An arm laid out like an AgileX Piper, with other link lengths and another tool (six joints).
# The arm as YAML. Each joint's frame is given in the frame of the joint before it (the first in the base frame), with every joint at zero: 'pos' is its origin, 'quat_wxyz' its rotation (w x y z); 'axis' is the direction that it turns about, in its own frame. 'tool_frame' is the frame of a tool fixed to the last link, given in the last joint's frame.
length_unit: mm
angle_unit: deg
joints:
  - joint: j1
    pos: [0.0, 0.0, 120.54]
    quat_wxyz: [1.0, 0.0, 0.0, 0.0]
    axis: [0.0, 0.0, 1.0]
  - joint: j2
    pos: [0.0, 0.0, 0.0]
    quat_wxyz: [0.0, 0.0, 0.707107, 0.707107]
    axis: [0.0, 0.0, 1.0]
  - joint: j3
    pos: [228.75, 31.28, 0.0]
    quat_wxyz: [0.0, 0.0, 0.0, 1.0]
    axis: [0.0, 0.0, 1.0]
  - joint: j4
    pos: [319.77, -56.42, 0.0]
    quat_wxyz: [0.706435, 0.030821, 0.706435, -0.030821]
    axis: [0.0, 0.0, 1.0]
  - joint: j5
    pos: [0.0, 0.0, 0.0]
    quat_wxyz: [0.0, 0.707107, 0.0, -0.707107]
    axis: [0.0, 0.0, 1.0]
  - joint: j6
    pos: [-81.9, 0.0, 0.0]
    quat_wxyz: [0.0, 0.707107, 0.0, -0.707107]
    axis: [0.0, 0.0, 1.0]
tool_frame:
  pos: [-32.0, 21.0, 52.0]
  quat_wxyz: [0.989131, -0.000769, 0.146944, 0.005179]
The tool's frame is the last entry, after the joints.
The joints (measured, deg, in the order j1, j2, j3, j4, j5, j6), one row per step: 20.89, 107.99, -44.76, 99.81, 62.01, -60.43; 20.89, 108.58, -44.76, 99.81, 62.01, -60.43; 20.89, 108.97, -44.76, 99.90, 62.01, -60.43; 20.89, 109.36, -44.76, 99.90, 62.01, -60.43; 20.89, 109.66, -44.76, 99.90, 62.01, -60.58; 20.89, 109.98, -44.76, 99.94, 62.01, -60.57; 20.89, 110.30, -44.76, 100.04, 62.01, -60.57; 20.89, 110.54, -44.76, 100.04, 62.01, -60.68; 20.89, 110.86, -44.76, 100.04, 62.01, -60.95; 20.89, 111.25, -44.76, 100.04, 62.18, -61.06; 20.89, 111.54, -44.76, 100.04, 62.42, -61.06; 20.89, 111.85, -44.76, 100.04, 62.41, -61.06; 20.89, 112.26, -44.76, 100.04, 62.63, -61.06
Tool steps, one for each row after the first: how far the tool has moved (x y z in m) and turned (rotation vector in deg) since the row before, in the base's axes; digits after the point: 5 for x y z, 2 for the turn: -0.00065, -0.00025, -0.00337, -0.21, 0.55, 0.00; -0.00027, -0.00014, -0.00212, -0.10, 0.38, -0.08; -0.00046, -0.00018, -0.00222, -0.14, 0.36, 0.00; -0.00045, -0.00016, -0.00176, -0.11, 0.14, 0.05; -0.00031, -0.00014, -0.00177, -0.10, 0.32, -0.04; -0.00020, -0.00012, -0.00170, -0.07, 0.32, -0.09; -0.00037, -0.00013, -0.00140, -0.09, 0.12, 0.04; -0.00057, -0.00019, -0.00191, -0.12, 0.04, 0.09; -0.00079, -0.00020, -0.00188, 0.01, 0.29, 0.12; -0.00068, -0.00013, -0.00112, 0.11, 0.31, 0.11; -0.00042, -0.00017, -0.00177, -0.12, 0.29, 0.00; -0.00084, -0.00021, -0.00183, 0.05, 0.42, 0.10
